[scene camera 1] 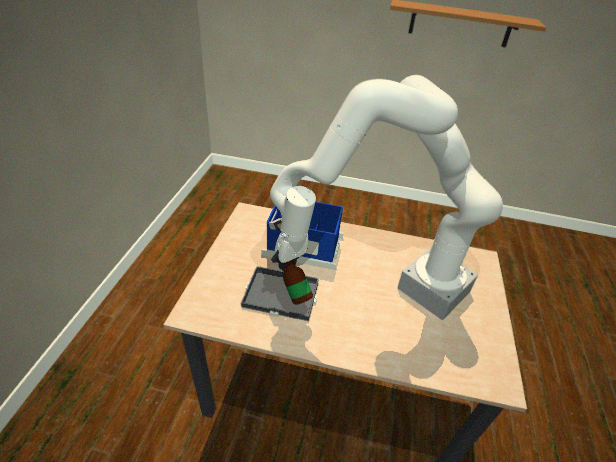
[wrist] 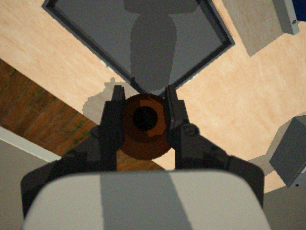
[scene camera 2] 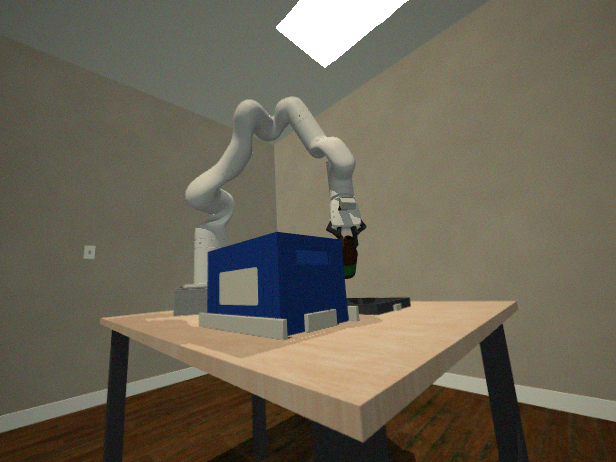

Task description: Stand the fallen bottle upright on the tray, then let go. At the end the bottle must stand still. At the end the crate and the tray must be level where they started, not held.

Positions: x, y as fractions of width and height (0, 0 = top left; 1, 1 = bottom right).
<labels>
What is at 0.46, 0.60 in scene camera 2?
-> A blue crate.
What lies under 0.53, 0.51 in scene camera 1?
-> A blue crate.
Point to a bottle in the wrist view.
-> At 0.48, 0.52
</labels>
